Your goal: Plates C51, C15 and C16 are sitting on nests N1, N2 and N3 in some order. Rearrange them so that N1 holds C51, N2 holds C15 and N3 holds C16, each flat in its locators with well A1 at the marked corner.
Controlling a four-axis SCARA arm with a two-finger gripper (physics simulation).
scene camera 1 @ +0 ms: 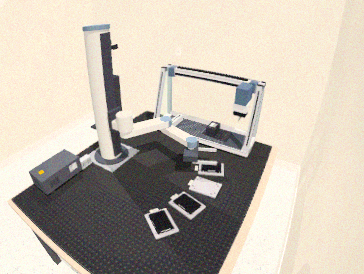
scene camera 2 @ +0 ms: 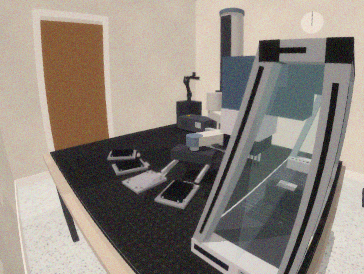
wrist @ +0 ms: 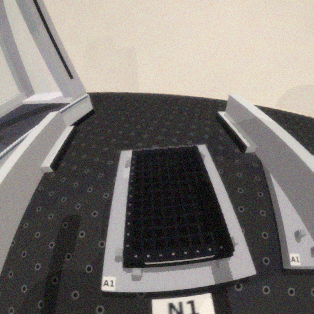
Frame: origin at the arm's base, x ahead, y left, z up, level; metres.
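Seen in the pictures: gripper, fingertip midpoint: (scene camera 1: 216,156) (scene camera 2: 179,177) (wrist: 144,110); arm's base, link origin: (scene camera 1: 111,155).
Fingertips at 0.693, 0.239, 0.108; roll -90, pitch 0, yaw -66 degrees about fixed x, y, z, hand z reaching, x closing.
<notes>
Pixels of each thing's top centre, then the offset from my fingertips to it, as dx, dy, dz. Level surfaces: height alone.
- dark plate, top centre: (wrist: 170,188) (scene camera 2: 178,189) (scene camera 1: 211,166) -0.016, -0.025, -0.069
- light nest, top centre: (scene camera 2: 144,177) (scene camera 1: 205,185) +0.024, -0.199, -0.073
- black perforated table, surface height: dz -0.095
Nest N1 (scene camera 1: 222,170) (scene camera 2: 171,204) (wrist: 113,235), with its label in the wrist view, holds a dark plate (scene camera 1: 211,168) (scene camera 2: 178,190) (wrist: 172,205) that appears flat between the locators. No plate name is readable. My gripper (scene camera 1: 218,156) (scene camera 2: 179,177) (wrist: 144,110) is open and empty, its fingers apart above either side of N1. Beside N1, a light nest (scene camera 1: 205,187) (scene camera 2: 144,181) (wrist: 291,240) carries no plate; its label is not visible. Two further nests hold dark plates, a nearer one (scene camera 1: 187,204) (scene camera 2: 130,165) and an end one (scene camera 1: 161,222) (scene camera 2: 123,154); their names are unreadable.
A gantry frame (scene camera 1: 257,117) (wrist: 60,75) stands beyond N1, on the left in the wrist view. A grey box (scene camera 1: 55,171) (scene camera 2: 196,123) sits near the arm's column (scene camera 1: 97,95) (scene camera 2: 239,40). The nests form an arc on the black perforated table (scene camera 1: 100,215).
</notes>
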